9 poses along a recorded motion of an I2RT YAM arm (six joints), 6.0 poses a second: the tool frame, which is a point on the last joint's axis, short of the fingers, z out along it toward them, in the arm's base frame.
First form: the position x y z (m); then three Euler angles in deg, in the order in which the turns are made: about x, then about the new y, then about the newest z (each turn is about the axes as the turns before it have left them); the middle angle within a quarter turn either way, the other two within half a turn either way.
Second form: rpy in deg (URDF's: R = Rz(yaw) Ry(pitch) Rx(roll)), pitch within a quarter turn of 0, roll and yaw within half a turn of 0; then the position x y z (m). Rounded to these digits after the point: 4 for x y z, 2 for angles.
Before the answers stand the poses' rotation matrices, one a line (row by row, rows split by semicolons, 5 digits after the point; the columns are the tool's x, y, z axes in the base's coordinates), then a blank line. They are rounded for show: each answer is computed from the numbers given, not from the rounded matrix.
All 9 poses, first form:
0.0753 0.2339 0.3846 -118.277 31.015 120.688
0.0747 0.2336 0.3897 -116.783 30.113 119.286
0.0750 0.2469 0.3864 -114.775 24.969 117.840
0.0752 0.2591 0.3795 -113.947 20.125 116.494
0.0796 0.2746 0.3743 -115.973 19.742 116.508
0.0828 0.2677 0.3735 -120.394 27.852 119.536
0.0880 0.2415 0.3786 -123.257 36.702 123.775
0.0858 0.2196 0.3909 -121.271 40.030 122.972
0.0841 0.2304 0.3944 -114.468 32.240 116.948
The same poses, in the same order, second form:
-0.43740 -0.73701 0.51526; -0.17580 0.63200 0.75476; -0.88192 0.23955 -0.40601
-0.42315 -0.75448 0.50171; -0.17393 0.61107 0.77224; -0.88921 0.23951 -0.38980
-0.42336 -0.80161 0.42213; -0.19156 0.53461 0.82310; -0.88548 0.26760 -0.37989
-0.41887 -0.84034 0.34407; -0.22299 0.46250 0.85812; -0.88024 0.28272 -0.38111
-0.42009 -0.84227 0.33779; -0.25637 0.46721 0.84616; -0.87052 0.26886 -0.41221
-0.43586 -0.76926 0.46719; -0.24154 0.60003 0.76264; -0.86700 0.21957 -0.44733
-0.44572 -0.66644 0.59765; -0.17800 0.72029 0.67044; -0.87730 0.19245 -0.43968
-0.41672 -0.64238 0.64319; -0.13629 0.74371 0.65447; -0.89876 0.18507 -0.39747
-0.38331 -0.75398 0.53347; -0.14917 0.62054 0.76986; -0.91149 0.21552 -0.35033

149.46 61.87 -158.10 0.0753 0.2339 0.3846
148.43 62.77 -157.66 0.0747 0.2336 0.3897
144.84 62.31 -155.65 0.0750 0.2469 0.3864
143.43 61.67 -151.97 0.0752 0.2591 0.3795
146.89 60.52 -148.61 0.0796 0.2746 0.3743
153.86 60.11 -151.01 0.0828 0.2677 0.3735
156.36 61.32 -158.23 0.0880 0.2415 0.3786
155.03 64.00 -161.89 0.0858 0.2196 0.3909
148.40 65.71 -158.74 0.0841 0.2304 0.3944

